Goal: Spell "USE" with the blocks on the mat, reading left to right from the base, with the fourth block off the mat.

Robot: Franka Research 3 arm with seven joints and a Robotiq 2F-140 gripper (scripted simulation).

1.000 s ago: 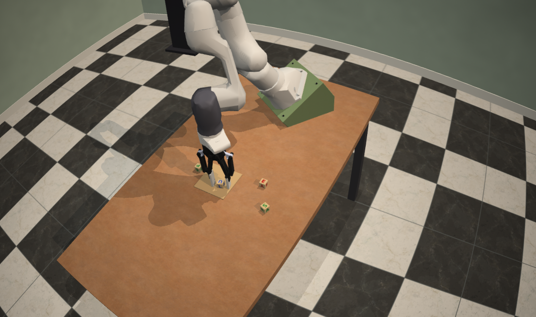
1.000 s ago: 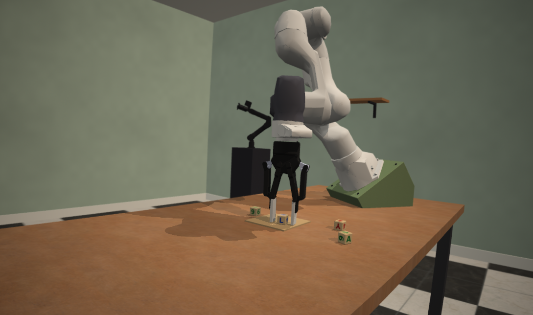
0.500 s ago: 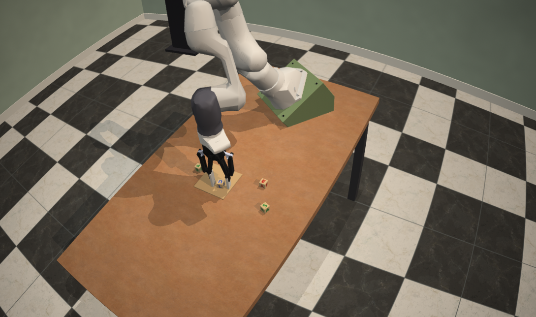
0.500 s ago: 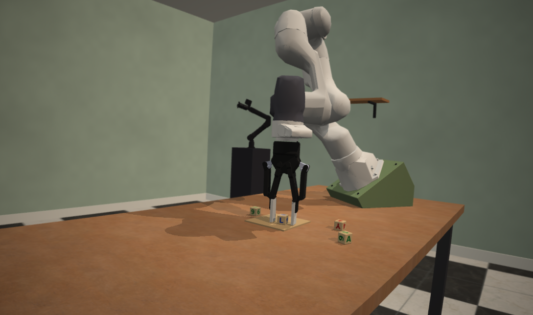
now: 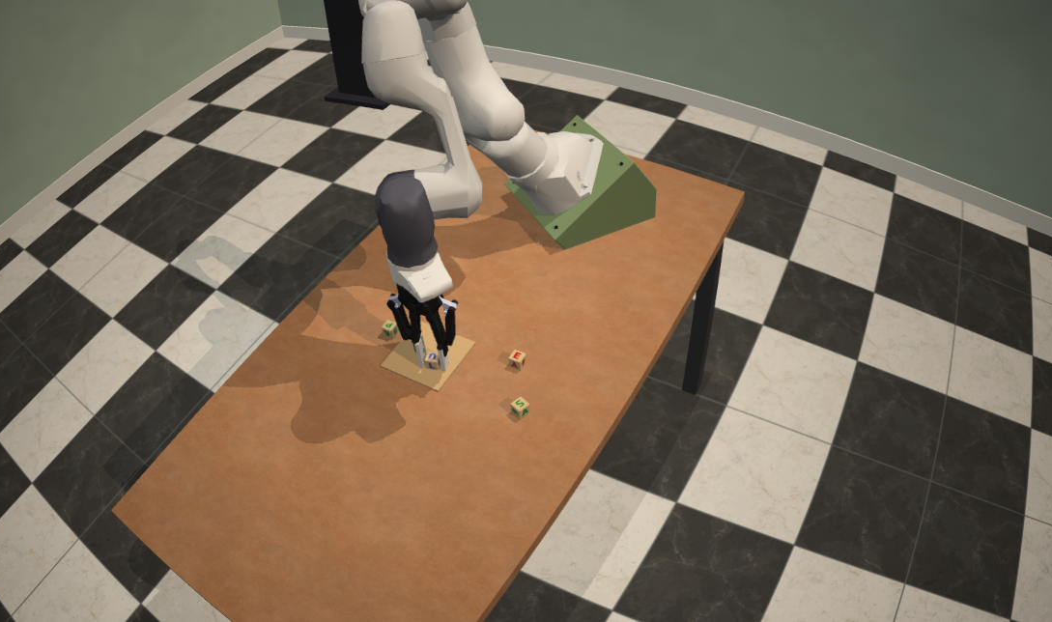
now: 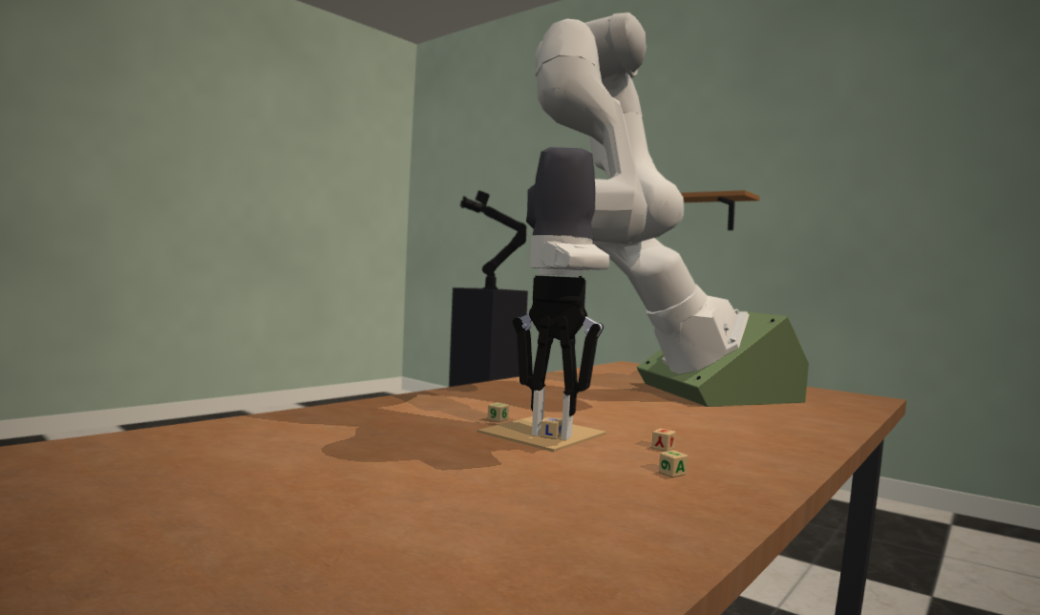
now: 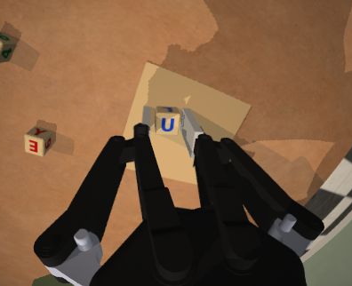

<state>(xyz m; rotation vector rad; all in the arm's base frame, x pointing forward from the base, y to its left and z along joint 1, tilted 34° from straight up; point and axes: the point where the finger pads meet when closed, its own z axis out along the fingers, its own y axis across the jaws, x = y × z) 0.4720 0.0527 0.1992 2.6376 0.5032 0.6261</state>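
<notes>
The U block is 20 mm below my hand. Also, from my hand: E block (140 mm to the left, 80 mm behind, 20 mm below); then mat (40 mm below, 30 mm to the right, 20 mm behind); then green P block (130 mm to the right, 30 mm behind, 20 mm below).
</notes>
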